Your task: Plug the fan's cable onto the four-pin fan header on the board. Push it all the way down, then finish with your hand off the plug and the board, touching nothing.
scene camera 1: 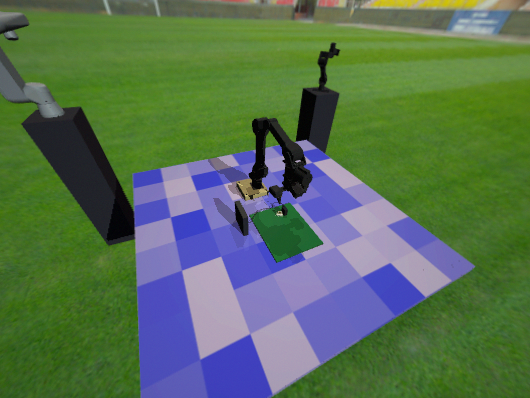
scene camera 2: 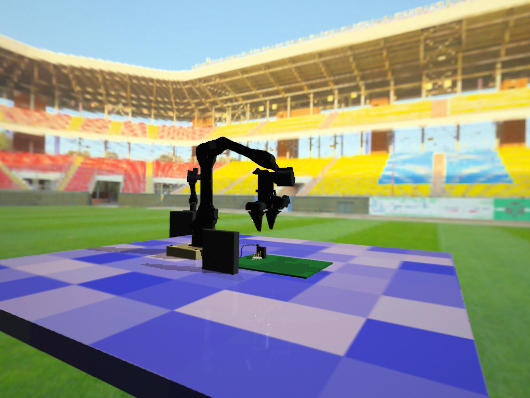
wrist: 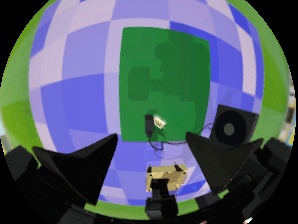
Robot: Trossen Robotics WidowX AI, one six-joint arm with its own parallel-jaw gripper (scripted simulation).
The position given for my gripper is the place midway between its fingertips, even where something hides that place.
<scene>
My gripper (scene camera 2: 265,230) is open, holding nothing. I also see a black fan (scene camera 2: 220,253) and a green board (scene camera 1: 286,236).
My gripper is seen too in the wrist view (wrist: 152,136). The black fan is seen too in the wrist view (wrist: 234,126). The green board shows as well in scene camera 2 (scene camera 2: 289,266) and in the wrist view (wrist: 162,72).
</scene>
